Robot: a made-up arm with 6 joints.
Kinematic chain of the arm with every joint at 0, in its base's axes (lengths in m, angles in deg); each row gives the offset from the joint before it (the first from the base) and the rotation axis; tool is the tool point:
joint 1: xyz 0 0 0.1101 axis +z
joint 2: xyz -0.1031 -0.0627 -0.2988 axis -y
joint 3: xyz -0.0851 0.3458 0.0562 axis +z
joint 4: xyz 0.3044 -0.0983 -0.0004 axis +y
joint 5: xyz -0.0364 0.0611 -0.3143 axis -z
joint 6: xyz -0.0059 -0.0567 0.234 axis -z
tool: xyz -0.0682 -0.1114 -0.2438
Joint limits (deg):
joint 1: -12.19..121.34
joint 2: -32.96..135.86
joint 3: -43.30..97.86
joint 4: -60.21..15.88
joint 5: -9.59..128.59
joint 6: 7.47..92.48
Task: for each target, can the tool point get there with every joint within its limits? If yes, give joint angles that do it. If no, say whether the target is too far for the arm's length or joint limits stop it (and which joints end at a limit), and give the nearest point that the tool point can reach.
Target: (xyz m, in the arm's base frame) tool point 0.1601 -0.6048 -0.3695
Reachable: no: joint limits stop it (at a limit: joint 1, joint 2, joint 3, joint 6) | nearest point 0.0646 -0.3617 -0.3059 | short by 0.269 m
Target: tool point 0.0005 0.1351 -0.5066
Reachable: yes | joints 58.69 -0.88 -29.59 -41.27 31.59 49.12
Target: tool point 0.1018 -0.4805 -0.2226
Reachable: no: joint limits stop it (at a limit: joint 1, joint 2, joint 3, joint 4, joint 6) | nearest point 0.0558 -0.3712 -0.2777 | short by 0.131 m
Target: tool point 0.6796 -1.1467 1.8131
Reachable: no: too far | nearest point 0.0123 -0.4355 0.2594 | short by 1.834 m
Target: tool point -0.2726 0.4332 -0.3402
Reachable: yes | joints 70.19 9.61 3.20 -37.25 100.67 76.63
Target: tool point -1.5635 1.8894 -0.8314
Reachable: no: too far | nearest point -0.5826 0.7040 -0.3675 | short by 1.607 m
